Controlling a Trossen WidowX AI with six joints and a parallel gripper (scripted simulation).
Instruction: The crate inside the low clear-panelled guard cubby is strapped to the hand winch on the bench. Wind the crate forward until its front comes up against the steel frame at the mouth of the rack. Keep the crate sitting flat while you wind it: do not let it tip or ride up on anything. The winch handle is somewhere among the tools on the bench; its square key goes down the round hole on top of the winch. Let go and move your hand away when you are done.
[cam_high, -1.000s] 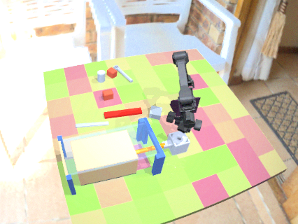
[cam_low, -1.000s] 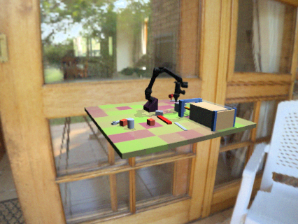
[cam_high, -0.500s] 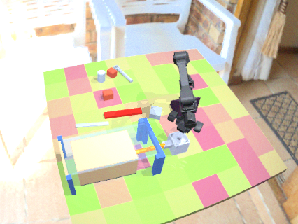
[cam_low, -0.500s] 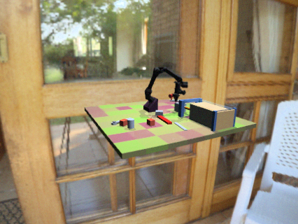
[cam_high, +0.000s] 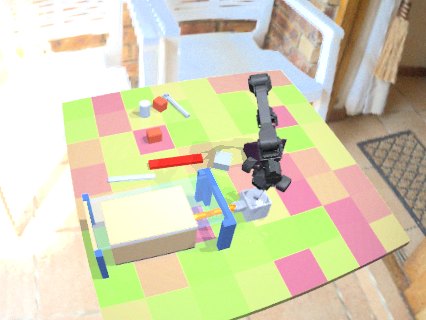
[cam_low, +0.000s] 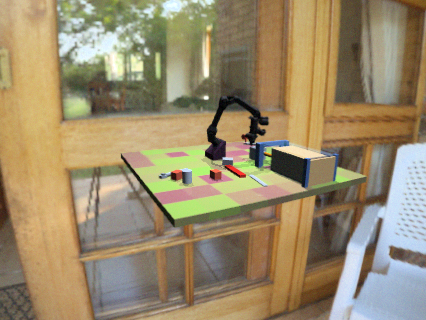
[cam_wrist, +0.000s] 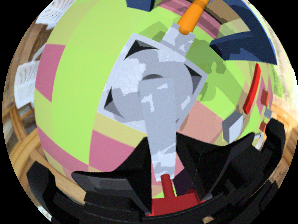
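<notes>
My gripper tip is now 3 cm short of the grey winch, 2 cm to the right of it and 7 cm above it. From my gripper tip the other things lie so: grey block: 4 cm ahead, 25 cm to the right, 8 cm below; red grip: 5 cm behind, 3 cm to the right, 5 cm above; winch handle: 1 cm behind, 1 cm to the right, 2 cm above.
</notes>
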